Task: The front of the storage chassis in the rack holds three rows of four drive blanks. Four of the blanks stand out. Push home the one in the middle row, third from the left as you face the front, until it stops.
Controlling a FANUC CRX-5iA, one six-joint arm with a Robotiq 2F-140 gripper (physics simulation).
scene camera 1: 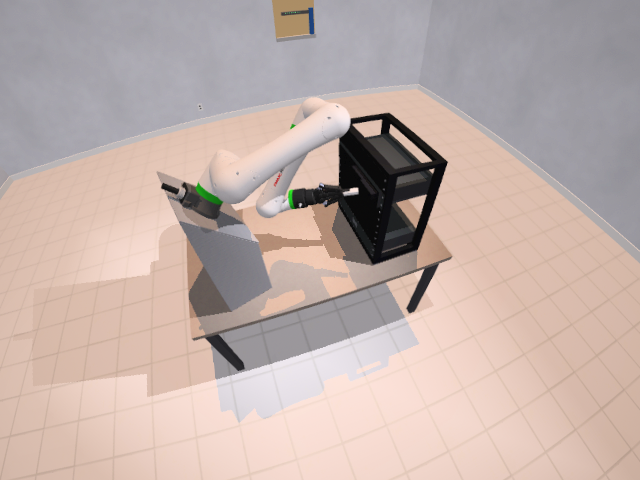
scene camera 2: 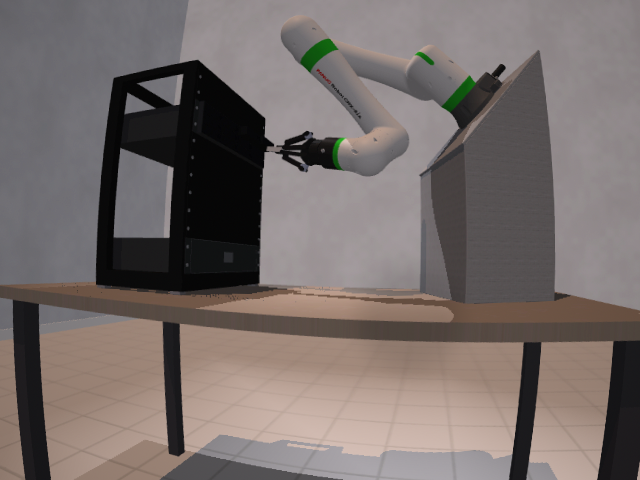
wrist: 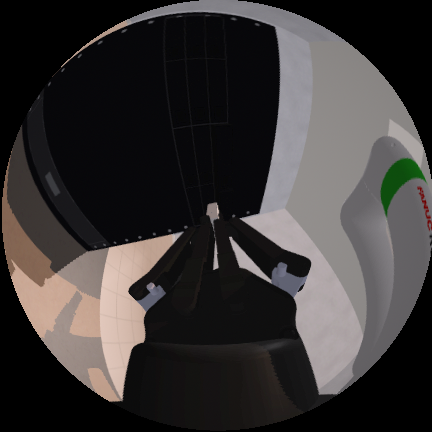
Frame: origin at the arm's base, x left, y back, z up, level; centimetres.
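Seen in the pictures: gripper, fingertip midpoint: (scene camera 1: 358,190) (scene camera 2: 269,149) (wrist: 213,210); arm's base, link origin: (scene camera 1: 201,207) (scene camera 2: 477,111).
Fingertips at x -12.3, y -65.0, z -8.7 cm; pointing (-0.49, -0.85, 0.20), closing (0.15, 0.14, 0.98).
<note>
Offsets run from my fingertips to a thing's top centre. "spot": to the spot under its first point.
The black storage chassis {spot: dy -7.6, dx +20.7, dz +3.2 cm} (scene camera 2: 227,121) sits in the upper part of the black rack (scene camera 1: 385,217) (scene camera 2: 178,206). Its drive blanks {dy -13.2, dx +17.4, dz +1.4 cm} (wrist: 197,92) show as a dark grid of thin lines in the wrist view; which ones stand out is too dark to tell. A small dark piece juts past the rack's front edge beside the fingertips in the second scene view. My gripper (scene camera 1: 353,191) (scene camera 2: 272,148) (wrist: 213,210) is shut and empty, its pale fingertips together and pointing at the chassis front. The tips are at or very close to the front; contact and the exact blank before them cannot be made out.
The rack stands on a wooden table (scene camera 1: 315,289) (scene camera 2: 361,330). A lower unit (scene camera 2: 222,256) (wrist: 70,200) is fitted at the rack's bottom. The arm's grey slanted pedestal (scene camera 1: 232,268) (scene camera 2: 506,206) stands at the table's other end. A picture board (scene camera 1: 289,28) hangs on the wall.
</note>
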